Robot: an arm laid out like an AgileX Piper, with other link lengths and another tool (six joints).
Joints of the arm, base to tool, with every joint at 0 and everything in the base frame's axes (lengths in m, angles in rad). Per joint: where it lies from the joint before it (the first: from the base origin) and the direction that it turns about. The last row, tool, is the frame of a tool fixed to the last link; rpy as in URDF.
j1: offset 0 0 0.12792 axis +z
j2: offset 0 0 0 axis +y
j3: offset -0.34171 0 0.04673 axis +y
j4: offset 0.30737 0 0.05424 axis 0.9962 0 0.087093
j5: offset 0 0 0 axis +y
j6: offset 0.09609 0 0.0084 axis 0.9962 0 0.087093
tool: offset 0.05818 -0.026 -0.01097 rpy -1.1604 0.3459 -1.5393
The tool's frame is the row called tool.
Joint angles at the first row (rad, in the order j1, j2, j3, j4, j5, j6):
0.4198, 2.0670, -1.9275, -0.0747, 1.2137, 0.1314
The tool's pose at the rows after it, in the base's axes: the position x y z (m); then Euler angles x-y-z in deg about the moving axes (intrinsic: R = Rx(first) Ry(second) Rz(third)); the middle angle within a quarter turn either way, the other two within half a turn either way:
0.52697 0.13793 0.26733 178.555 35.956 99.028
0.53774 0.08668 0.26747 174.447 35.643 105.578
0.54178 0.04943 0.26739 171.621 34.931 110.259
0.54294 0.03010 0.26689 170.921 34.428 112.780
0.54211 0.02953 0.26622 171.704 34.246 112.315
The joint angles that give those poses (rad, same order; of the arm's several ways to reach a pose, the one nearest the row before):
0.3212, 2.0670, -1.9275, -0.0785, 1.2138, 0.1281
0.2262, 2.0670, -1.9275, -0.0825, 1.2147, 0.1260
0.1577, 2.0670, -1.9275, -0.0834, 1.2192, 0.1249
0.1184, 2.0670, -1.9275, -0.0693, 1.2204, 0.1217
0.1144, 2.0646, -1.9227, -0.0565, 1.2203, 0.1103

